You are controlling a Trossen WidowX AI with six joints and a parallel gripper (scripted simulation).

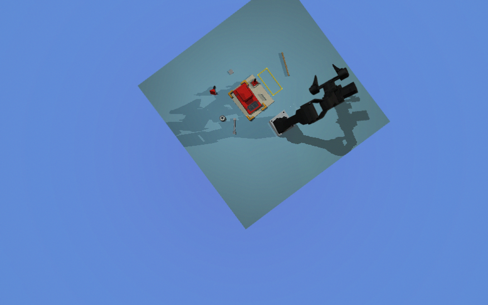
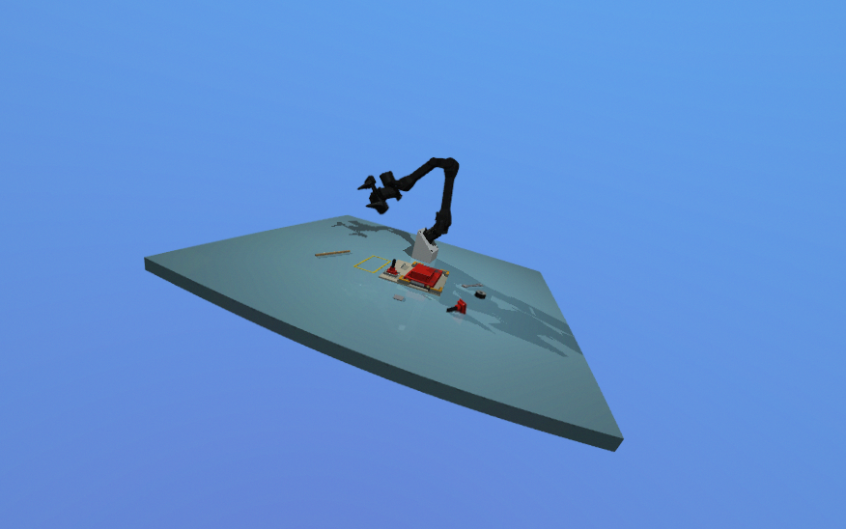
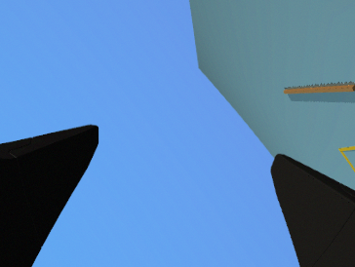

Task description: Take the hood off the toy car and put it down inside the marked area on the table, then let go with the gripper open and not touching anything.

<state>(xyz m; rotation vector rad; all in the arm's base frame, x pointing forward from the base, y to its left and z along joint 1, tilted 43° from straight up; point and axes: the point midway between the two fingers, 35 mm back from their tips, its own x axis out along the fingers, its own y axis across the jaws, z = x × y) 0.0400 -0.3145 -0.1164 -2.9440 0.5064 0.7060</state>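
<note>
My gripper tip is now 260 mm short of the hood, 380 mm to the right of it and 180 mm above it. From my gripper tip the other things lie so: grey square (440 mm ahead, 340 mm to the left, 210 mm below); then thin brown stick (230 mm ahead, 10 mm to the left, 210 mm below); then grey engine block (260 mm ahead, 390 mm to the left, 190 mm below).
</note>
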